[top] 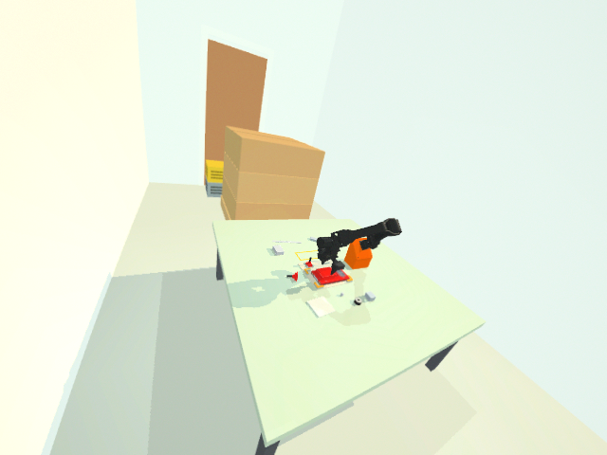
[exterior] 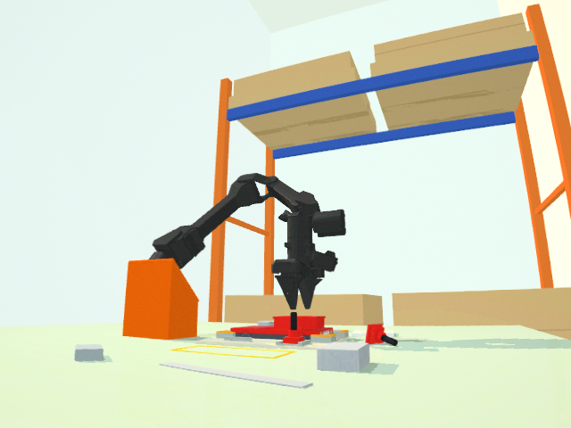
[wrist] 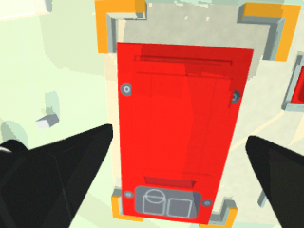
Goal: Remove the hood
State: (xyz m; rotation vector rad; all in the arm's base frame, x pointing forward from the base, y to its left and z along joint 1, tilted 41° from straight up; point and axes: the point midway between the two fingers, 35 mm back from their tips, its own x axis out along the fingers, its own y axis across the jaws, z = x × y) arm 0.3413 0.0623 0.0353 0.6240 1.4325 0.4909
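Now: gripper tip 20 mm above the red hood. Round my gripper tip: black-and-white wheel (210 mm to the left, 70 mm behind, 60 mm below); then thin grey strip (410 mm to the right, 60 mm below, 30 mm ahead); then grey block (390 mm to the right, 190 mm behind, 60 mm below).
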